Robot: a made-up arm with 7 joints.
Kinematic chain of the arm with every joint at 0, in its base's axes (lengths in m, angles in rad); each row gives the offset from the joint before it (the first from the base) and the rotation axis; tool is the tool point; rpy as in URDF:
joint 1: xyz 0 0 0.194 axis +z
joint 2: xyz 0 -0.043 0.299 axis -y
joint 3: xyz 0 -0.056 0.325 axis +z
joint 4: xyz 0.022 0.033 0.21 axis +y
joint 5: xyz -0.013 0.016 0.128 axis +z
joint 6: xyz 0 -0.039 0.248 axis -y
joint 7: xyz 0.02 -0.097 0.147 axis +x
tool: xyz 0 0 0 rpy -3.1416 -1.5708 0
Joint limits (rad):
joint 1: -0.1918..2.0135
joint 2: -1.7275..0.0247
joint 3: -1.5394..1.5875
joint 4: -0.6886..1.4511
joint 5: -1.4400..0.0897
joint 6: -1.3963..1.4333
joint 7: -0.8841..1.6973
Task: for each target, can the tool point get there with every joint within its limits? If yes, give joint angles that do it. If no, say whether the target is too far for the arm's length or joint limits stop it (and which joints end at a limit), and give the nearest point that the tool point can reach.
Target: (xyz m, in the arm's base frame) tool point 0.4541 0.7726 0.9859
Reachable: yes | joints 1.4480 -0.9320 -0.8451 0.3355 -0.1231 -0.7277 1.3691
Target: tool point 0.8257 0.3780 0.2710
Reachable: yes | joints 0.1355 -1.4888 0.7571 1.2467 -1.3173 0.4712 0.4924
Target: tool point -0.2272 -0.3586 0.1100
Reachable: no: joint limits stop it (at a limit: joint 1, joint 2, joint 4, joint 5, joint 6) | nearest point 0.3023 -0.4162 0.0871 | short by 0.533 m
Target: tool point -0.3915 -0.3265 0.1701
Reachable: no: joint limits stop it (at a limit: joint 1, joint 2, joint 4, joint 5) | nearest point -0.4439 0.2365 0.1984 | short by 0.566 m
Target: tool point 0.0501 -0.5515 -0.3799
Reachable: no: joint limits stop it (at a limit: joint 1, joint 2, joint 4, joint 5) | nearest point 0.3580 -0.4190 -0.0537 | short by 0.468 m
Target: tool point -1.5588 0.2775 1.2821
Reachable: no: too far | nearest point -0.6256 0.3559 0.9995 | short by 0.978 m
